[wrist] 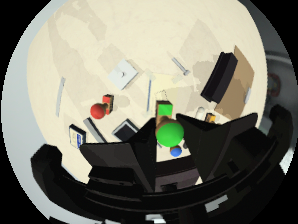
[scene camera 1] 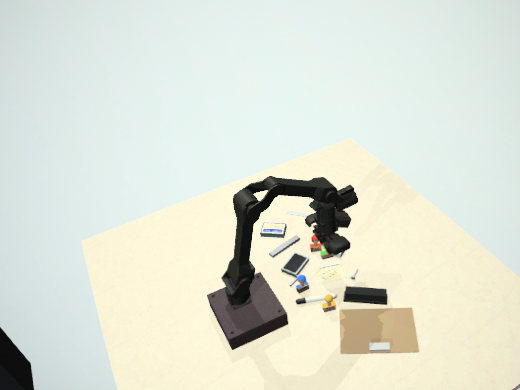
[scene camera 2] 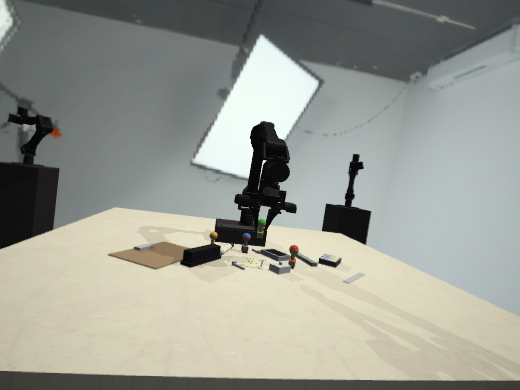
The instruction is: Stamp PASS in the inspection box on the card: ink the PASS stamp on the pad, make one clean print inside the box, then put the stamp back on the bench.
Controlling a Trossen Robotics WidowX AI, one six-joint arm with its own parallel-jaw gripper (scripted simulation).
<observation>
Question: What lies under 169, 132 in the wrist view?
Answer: A green-knobbed stamp.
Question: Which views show the brown mat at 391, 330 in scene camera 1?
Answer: The wrist view, scene camera 1 and scene camera 2: all of them.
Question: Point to a brown mat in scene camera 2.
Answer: At 158, 255
</observation>
